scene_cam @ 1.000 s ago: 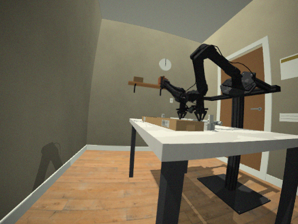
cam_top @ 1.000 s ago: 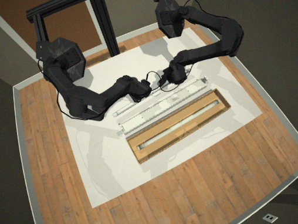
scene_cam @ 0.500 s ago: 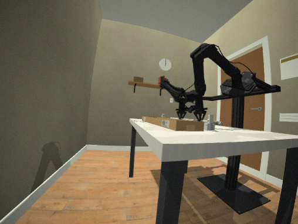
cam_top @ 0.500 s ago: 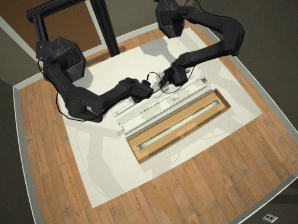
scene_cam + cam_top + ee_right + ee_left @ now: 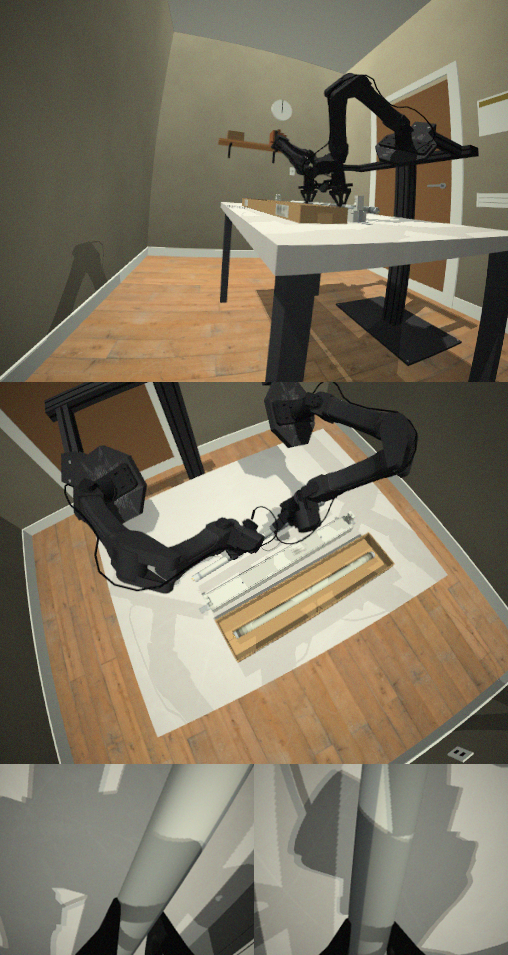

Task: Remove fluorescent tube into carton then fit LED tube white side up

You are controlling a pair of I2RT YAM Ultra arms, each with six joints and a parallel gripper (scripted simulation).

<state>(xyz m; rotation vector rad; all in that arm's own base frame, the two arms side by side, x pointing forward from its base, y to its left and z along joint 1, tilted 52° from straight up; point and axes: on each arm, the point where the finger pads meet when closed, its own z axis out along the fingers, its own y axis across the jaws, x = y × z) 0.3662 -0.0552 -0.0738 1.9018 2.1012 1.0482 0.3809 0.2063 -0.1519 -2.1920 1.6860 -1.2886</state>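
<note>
Right now the LED tube is 1 cm behind my right hand, 12 cm to the left of it and 1 cm below it. Round my right hand: brown carton 25 cm ahead, 16 cm to the left, 2 cm below; old fluorescent tube 25 cm ahead, 16 cm to the left, 3 cm below.
The LED tube lies 10 mm ahead of my left hand, 120 mm to the right of it and 10 mm below it. The rest, counted from my left hand: brown carton 270 mm ahead, 80 mm to the right, 20 mm below; old fluorescent tube 270 mm ahead, 80 mm to the right, 30 mm below.
</note>
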